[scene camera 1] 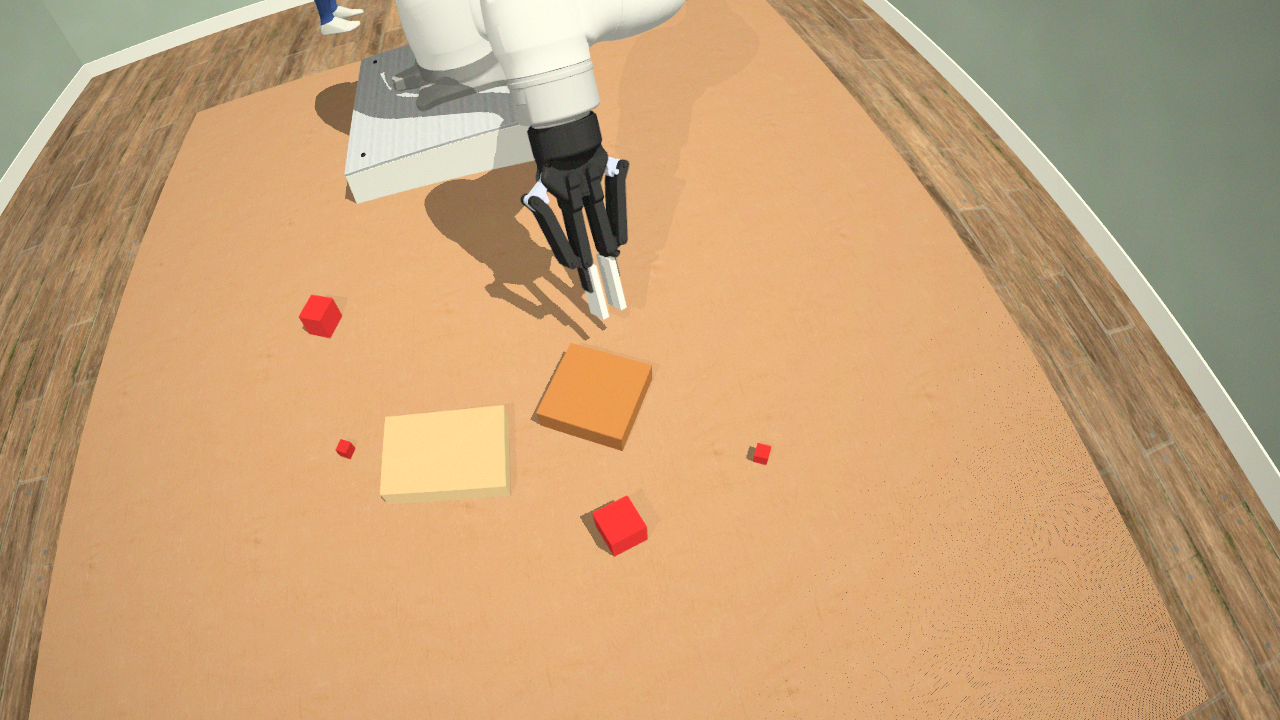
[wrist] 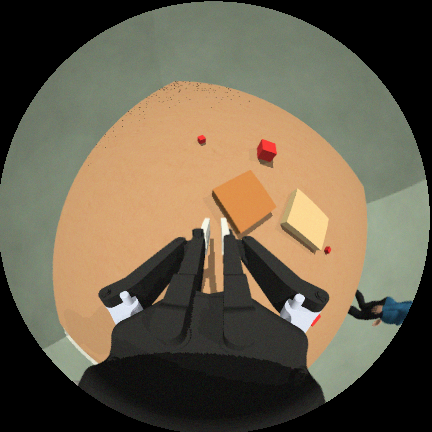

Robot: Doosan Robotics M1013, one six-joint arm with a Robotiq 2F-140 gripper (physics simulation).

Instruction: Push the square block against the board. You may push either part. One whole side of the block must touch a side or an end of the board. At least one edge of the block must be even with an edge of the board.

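Pixels of known places: gripper, fingertip midpoint: (scene camera 1: 608, 310) (wrist: 214, 225); arm's base, link origin: (scene camera 1: 465, 70).
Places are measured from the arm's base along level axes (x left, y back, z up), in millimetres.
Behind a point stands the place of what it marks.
The orange square block (scene camera 1: 595, 392) {z -63, x 79, y -672 mm} (wrist: 244, 201) {z -63, x 81, y -658 mm} lies flat, turned at an angle to the board. The pale yellow rectangular board (scene camera 1: 445, 452) {z -64, x -102, y -701 mm} (wrist: 306, 220) {z -64, x -89, y -687 mm} lies flat to its left in the scene view and to its right in the wrist view. A gap separates the two; they do not touch. My gripper (scene camera 1: 613, 312) {z -34, x 118, y -586 mm} (wrist: 214, 225) {z -34, x 118, y -586 mm} points down on the robot-base side of the block, its white fingertips a little above the surface. The fingers are nearly together with a narrow gap and hold nothing.
Large red cubes (scene camera 1: 320, 316) {z -52, x -258, y -459 mm} (scene camera 1: 620, 525) {z -51, x 64, y -837 mm} stand behind left and in front of the block. Small red cubes (scene camera 1: 345, 448) {z -76, x -232, y -658 mm} (scene camera 1: 761, 454) {z -75, x 233, y -794 mm} lie left of the board and right of the block. The robot's base plate (scene camera 1: 429, 134) {z -13, x -73, y -162 mm} is at the back.
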